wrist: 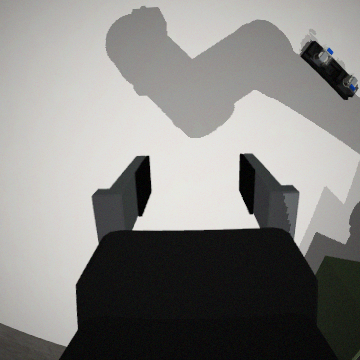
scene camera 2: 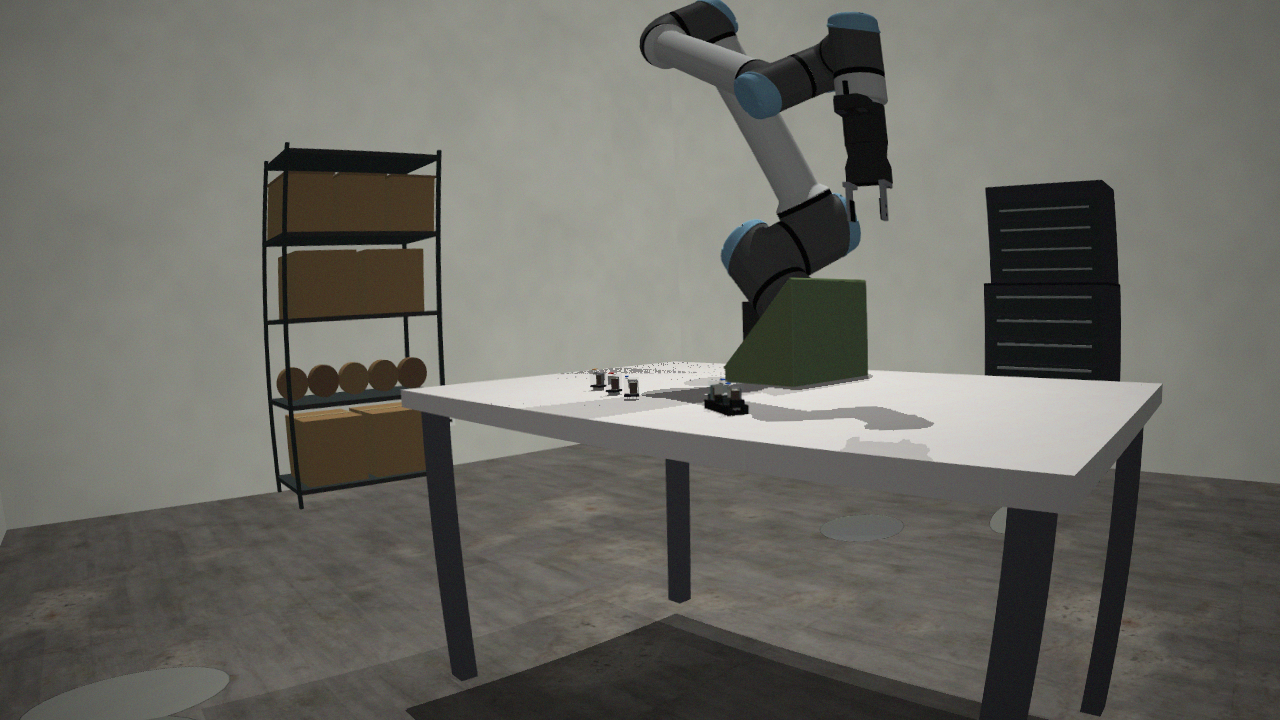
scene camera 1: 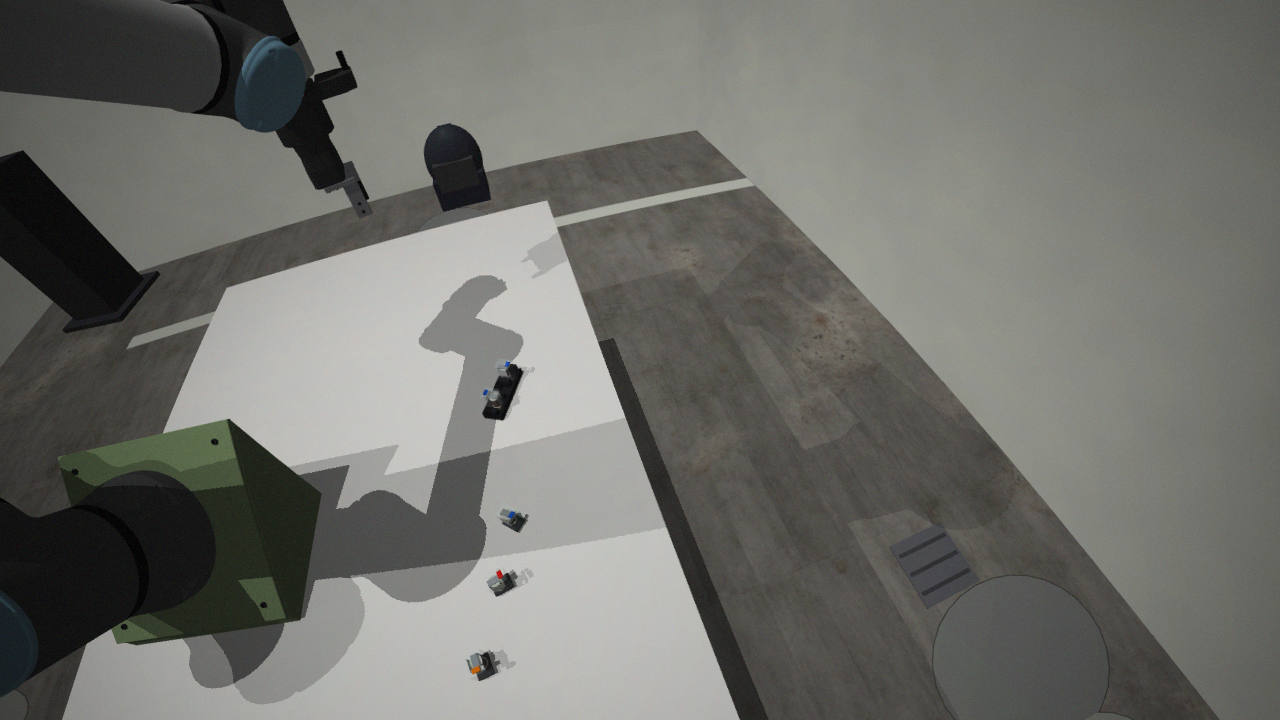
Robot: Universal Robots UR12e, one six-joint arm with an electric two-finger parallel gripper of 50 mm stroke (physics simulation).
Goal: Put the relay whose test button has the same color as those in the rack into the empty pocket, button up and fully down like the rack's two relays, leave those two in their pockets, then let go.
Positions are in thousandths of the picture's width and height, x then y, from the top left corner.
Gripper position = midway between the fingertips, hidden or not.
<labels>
My gripper shows in the wrist view (540,479), in scene camera 2 (679,308) and in scene camera 1 (285,288).
</labels>
